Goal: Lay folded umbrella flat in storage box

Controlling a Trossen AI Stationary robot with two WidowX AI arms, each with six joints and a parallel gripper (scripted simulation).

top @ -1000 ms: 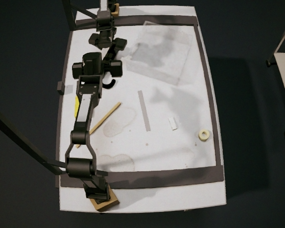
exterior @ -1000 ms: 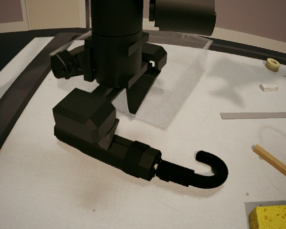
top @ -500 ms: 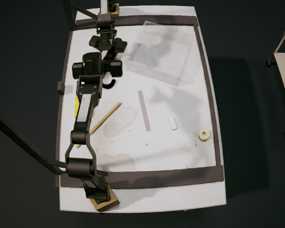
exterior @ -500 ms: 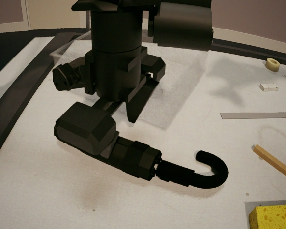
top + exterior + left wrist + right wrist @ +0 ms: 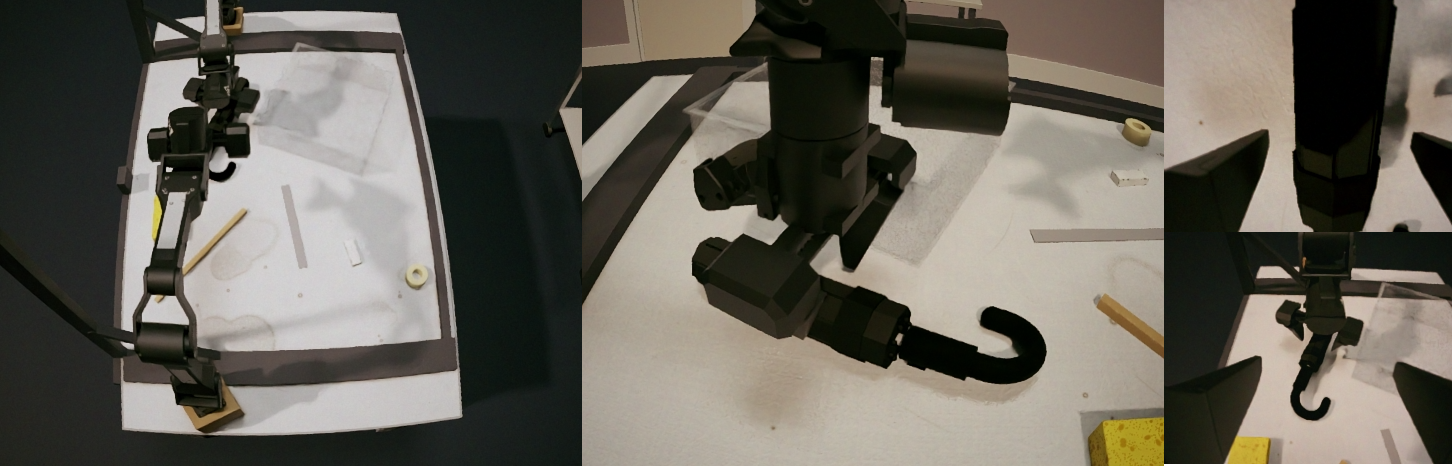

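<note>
My left hand is 50 mm above the folded black umbrella, 30 mm to the left of it and 10 mm short of it. From my left hand the other things lie so: wooden stick (370 mm to the right, 70 mm below, 40 mm behind); then clear storage box (260 mm ahead, 30 mm below, 10 mm to the left); then grey strip (290 mm to the right, 170 mm ahead, 70 mm below).
</note>
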